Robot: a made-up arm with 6 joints. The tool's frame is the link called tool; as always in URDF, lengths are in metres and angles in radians.
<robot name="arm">
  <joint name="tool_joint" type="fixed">
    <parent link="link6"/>
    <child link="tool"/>
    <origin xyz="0 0 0" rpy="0 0 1.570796"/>
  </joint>
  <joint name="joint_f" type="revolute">
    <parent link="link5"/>
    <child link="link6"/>
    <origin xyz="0.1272 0 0" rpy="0 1.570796 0"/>
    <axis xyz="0 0 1"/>
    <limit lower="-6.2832" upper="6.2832"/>
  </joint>
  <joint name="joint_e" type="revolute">
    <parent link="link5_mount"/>
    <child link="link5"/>
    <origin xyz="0 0 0" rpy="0 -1.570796 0"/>
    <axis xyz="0 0 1"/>
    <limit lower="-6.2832" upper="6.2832"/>
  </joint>
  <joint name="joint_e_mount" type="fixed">
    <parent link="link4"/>
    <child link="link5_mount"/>
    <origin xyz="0 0 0"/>
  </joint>
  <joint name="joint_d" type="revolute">
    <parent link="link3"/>
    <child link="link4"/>
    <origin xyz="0.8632 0 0" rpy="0 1.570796 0"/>
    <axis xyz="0 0 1"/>
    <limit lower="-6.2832" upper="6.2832"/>
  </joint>
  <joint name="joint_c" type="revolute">
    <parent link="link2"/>
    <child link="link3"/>
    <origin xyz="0 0.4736 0" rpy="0 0 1.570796"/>
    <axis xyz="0 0 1"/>
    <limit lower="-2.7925" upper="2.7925"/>
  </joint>
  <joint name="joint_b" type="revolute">
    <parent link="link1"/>
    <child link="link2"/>
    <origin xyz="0 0.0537 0" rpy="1.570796 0 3.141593"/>
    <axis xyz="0 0 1"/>
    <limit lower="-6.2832" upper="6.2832"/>
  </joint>
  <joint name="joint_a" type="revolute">
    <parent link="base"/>
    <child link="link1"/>
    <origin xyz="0 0 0.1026"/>
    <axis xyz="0 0 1"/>
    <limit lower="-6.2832" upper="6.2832"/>
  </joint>
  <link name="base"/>
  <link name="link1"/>
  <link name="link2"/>
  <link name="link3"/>
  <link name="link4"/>
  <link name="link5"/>
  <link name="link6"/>
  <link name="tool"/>
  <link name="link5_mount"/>
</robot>
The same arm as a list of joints. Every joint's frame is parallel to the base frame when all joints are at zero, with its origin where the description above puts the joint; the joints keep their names.
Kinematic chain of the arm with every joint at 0, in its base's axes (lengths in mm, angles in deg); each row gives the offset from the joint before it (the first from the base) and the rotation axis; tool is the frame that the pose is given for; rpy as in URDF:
joint_a: xyz 0 0 102.6 axis +z
joint_b: xyz 0 53.7 0 axis +y
joint_c: xyz 0 0 473.6 axis +y
joint_d: xyz 0 0 863.2 axis +z
joint_e: xyz 0 0 0 axis +y
joint_f: xyz 0 0 127.2 axis +z
tool: xyz 0 0 0 rpy 0 0 0
Joint limits (deg, base to tool): -360..360 -360..360 -160..160 -360..360 -360..360 -360..360

